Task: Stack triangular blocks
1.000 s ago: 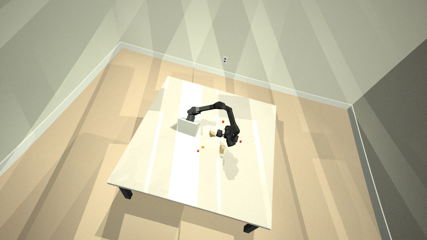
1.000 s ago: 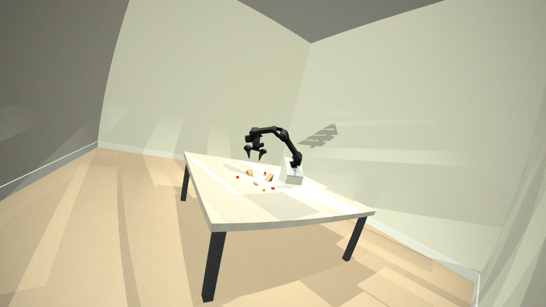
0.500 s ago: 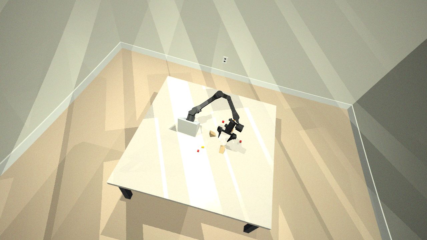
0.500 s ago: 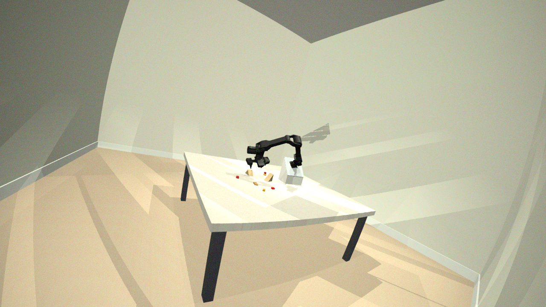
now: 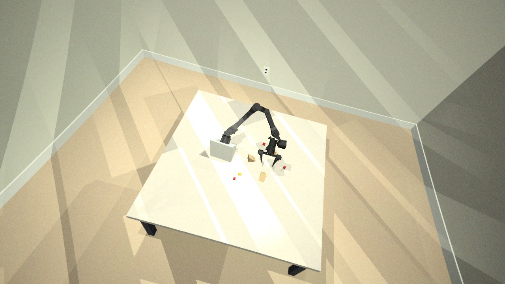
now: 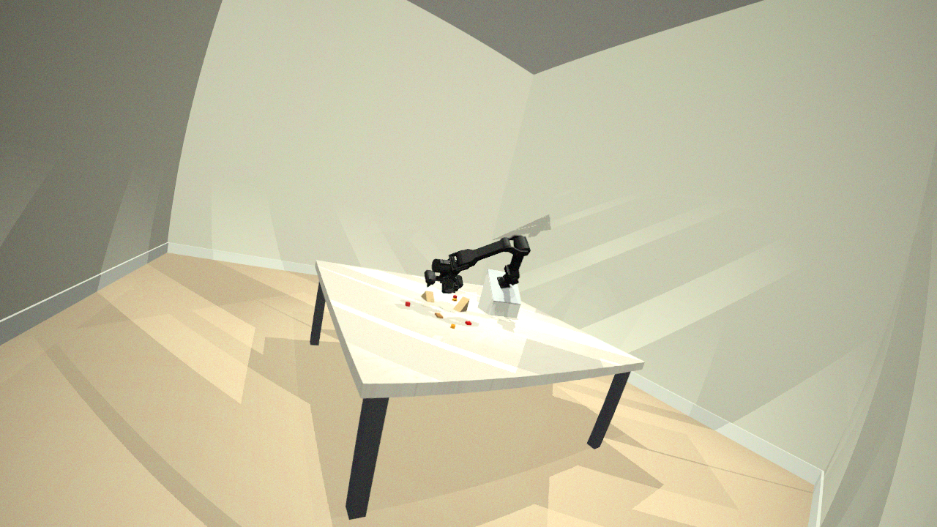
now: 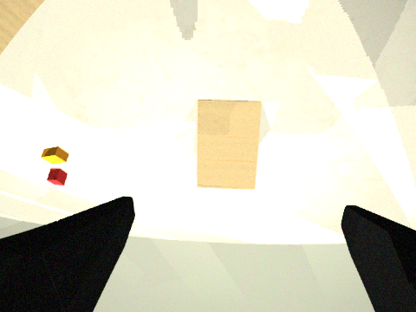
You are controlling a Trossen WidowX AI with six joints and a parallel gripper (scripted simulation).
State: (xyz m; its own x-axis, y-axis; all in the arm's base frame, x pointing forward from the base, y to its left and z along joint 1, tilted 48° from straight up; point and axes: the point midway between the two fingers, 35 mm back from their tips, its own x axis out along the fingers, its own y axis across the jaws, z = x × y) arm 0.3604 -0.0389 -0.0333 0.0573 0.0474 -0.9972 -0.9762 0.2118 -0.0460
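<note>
Now: gripper tip 1 cm past the triangular block, 7 cm to the left of it and 6 cm above it.
</note>
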